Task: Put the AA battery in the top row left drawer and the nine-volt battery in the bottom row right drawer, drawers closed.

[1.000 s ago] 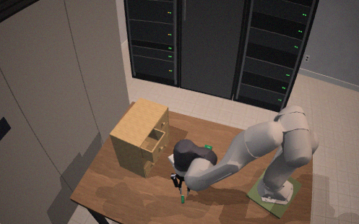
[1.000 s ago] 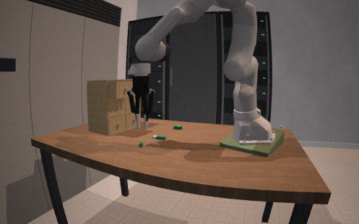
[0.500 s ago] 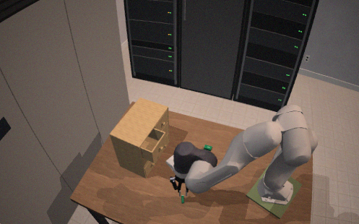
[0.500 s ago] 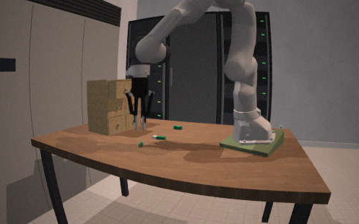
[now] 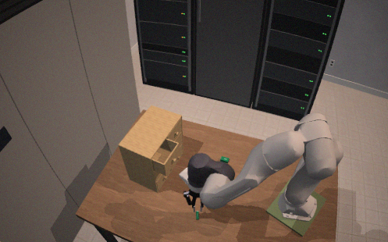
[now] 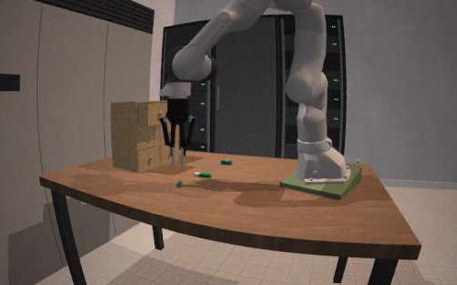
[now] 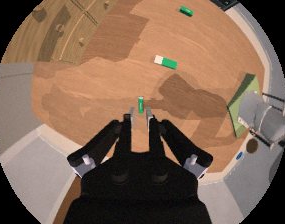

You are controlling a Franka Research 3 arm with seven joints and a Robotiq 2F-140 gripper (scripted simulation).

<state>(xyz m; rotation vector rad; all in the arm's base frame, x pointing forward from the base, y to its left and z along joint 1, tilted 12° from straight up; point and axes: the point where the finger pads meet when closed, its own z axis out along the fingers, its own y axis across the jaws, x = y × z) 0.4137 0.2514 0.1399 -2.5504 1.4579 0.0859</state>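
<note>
Right now the AA battery is 100 mm below my hand. The rest, counted from my hand: white-and-green cylinder (150 mm to the right, 100 mm below, 10 mm ahead); nine-volt battery (390 mm to the right, 100 mm below, 50 mm ahead).
</note>
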